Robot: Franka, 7 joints.
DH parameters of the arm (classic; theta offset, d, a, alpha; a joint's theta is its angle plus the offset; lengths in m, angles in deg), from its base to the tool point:
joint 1: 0 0.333 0 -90
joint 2: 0 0 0 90
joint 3: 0 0.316 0.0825 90
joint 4: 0 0 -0.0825 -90
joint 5: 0 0.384 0 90
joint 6: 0 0 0.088 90
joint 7: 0 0.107 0 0
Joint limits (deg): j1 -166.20..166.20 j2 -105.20..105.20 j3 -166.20..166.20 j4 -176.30..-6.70 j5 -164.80..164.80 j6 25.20..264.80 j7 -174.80..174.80
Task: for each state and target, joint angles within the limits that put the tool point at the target. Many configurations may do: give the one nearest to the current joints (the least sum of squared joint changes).
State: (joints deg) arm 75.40 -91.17 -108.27 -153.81 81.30 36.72 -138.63
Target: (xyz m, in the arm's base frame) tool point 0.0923 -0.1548 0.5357
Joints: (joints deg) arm 51.85 -105.20 -66.72 -162.78 79.32 31.67 -138.63
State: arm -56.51 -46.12 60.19 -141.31 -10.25 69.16 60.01
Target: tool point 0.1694 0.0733 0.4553
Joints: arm -38.11 -67.12 55.24 -150.89 -11.79 45.13 60.01
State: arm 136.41 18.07 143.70 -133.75 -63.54 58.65 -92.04
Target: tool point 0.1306 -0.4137 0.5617
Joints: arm 148.99 16.08 157.76 -120.52 -66.81 64.24 -92.04
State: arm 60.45 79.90 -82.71 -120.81 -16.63 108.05 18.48
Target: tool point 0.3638 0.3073 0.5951
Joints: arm 109.67 97.98 -118.25 -111.91 -22.81 95.56 18.48
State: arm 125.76 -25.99 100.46 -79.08 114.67 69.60 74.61
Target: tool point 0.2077 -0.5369 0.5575
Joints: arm 150.05 -20.74 117.36 -98.74 102.29 49.73 74.61
